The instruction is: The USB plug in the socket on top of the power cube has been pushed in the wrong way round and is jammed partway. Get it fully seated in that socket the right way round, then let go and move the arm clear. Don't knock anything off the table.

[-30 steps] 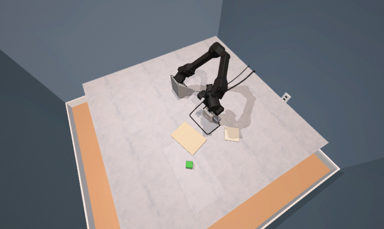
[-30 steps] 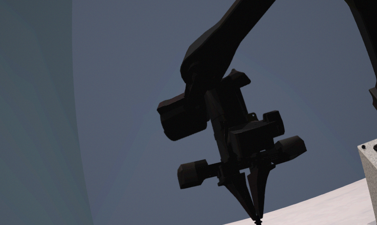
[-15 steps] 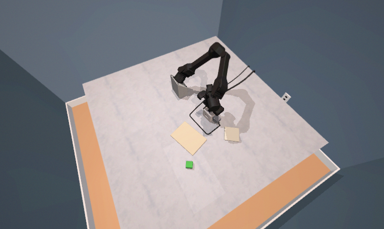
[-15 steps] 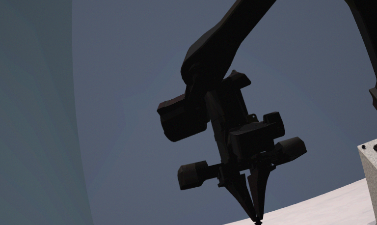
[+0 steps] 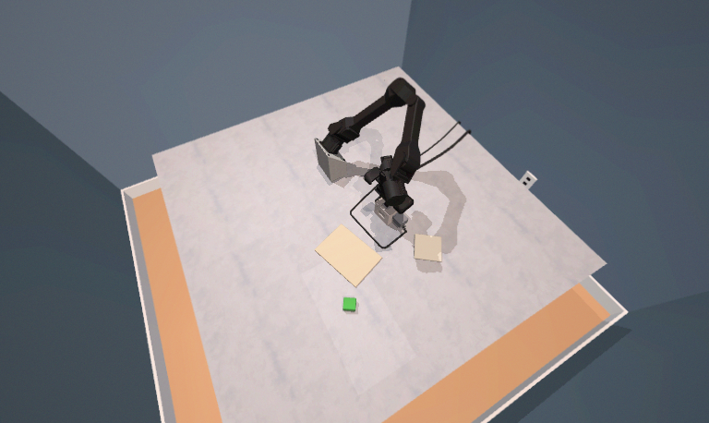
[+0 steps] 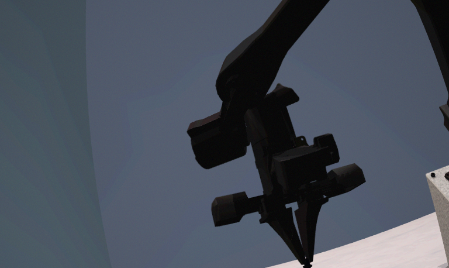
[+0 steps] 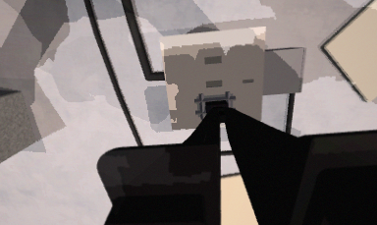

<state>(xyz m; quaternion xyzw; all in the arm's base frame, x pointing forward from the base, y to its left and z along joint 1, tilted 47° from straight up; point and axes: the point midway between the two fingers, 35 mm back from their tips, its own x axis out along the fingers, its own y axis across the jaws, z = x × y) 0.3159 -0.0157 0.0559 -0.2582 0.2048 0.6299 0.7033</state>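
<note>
Right now the USB plug is 2 cm below my gripper tip. Round my gripper tip: tan sheet 21 cm to the right, 10 cm below, 4 cm ahead; then green block 31 cm to the right, 18 cm ahead, 9 cm below.
</note>
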